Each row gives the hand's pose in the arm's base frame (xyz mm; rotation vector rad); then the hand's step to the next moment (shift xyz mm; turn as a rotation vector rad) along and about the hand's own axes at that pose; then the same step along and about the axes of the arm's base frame.
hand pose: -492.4 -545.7 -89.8 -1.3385 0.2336 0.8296
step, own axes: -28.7 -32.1 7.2 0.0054 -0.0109 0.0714
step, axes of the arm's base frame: -1.5 -4.7 43.4 -0.0106 0.0677 0.0234
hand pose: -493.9 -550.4 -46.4 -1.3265 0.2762 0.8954
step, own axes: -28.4 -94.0 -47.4 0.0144 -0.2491 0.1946
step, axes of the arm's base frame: 61.5 -52.7 73.0 0.1237 0.1894 0.2212
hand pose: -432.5 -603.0 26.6 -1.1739 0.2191 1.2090
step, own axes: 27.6 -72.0 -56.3 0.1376 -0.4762 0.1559
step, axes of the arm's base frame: 93.4 -19.8 -1.9 0.3738 0.2583 0.2521
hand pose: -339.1 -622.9 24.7 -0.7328 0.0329 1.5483
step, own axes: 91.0 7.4 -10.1 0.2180 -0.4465 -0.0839
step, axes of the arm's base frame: 3.7 75.0 -52.9 0.4536 0.2190 0.0135
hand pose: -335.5 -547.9 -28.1 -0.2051 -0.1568 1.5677
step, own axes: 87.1 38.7 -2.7 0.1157 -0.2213 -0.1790
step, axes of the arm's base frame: -37.2 86.7 -14.2 0.2562 0.1121 -0.1273
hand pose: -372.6 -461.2 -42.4 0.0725 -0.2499 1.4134
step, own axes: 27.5 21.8 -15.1 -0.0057 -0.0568 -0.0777
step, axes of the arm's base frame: -15.7 33.1 -10.9 0.0651 0.0008 -0.0711
